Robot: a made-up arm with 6 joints. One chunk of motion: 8 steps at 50 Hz.
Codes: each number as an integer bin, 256 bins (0 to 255) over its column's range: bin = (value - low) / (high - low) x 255, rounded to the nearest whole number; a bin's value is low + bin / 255 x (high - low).
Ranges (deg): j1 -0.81..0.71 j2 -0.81..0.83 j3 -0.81..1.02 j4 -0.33..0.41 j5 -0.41..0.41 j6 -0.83..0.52
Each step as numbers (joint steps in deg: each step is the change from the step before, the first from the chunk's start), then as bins.
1 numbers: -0.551 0.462 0.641 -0.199 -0.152 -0.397
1 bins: 43 198 202 45 80 82
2 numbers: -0.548 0.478 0.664 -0.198 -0.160 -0.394
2 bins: 44 200 205 45 78 82
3 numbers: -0.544 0.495 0.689 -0.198 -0.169 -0.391
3 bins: 45 203 209 45 75 83
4 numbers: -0.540 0.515 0.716 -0.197 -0.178 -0.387
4 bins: 45 206 213 46 72 84
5 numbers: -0.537 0.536 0.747 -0.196 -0.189 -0.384
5 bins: 46 209 217 46 69 84
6 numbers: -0.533 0.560 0.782 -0.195 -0.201 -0.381
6 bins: 46 213 222 47 65 85
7 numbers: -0.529 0.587 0.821 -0.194 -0.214 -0.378
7 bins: 47 217 227 47 61 85
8 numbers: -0.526 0.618 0.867 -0.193 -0.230 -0.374
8 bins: 48 222 234 47 56 86
